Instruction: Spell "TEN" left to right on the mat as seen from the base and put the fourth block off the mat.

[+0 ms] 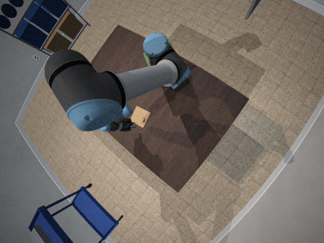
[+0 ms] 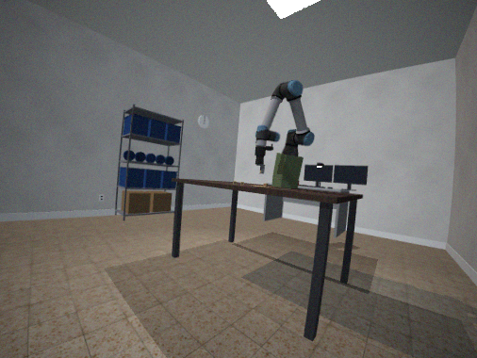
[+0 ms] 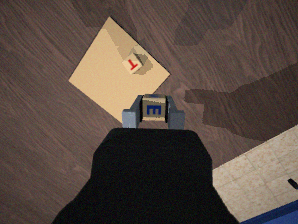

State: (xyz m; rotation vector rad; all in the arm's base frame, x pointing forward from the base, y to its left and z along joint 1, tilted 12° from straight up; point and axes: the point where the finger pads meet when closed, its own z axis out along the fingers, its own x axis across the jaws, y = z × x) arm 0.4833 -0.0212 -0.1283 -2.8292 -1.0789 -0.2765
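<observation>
My hand is 70 mm past the tan mat, 30 mm to the left of it and 110 mm above it. Also, from my hand: N block: 40 mm ahead, 130 mm to the right, 100 mm below.
</observation>
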